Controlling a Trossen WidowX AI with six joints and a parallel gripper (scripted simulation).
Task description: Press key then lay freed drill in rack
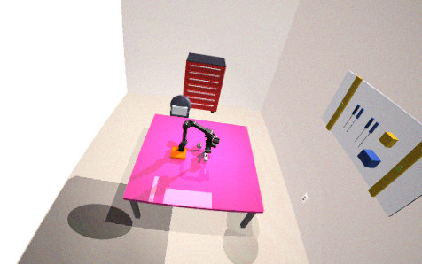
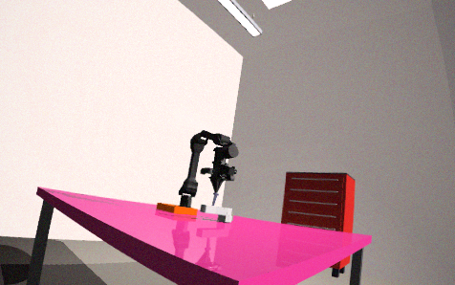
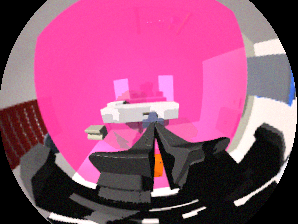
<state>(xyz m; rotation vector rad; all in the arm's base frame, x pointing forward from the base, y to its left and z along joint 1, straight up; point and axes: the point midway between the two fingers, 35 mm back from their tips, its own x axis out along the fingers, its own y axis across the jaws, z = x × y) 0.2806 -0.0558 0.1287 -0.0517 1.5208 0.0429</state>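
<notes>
The blue piece is 3 cm below my gripper tip. Round my gripper tip: grey drill (8 cm below, 5 cm to the left, 1 cm behind).
</notes>
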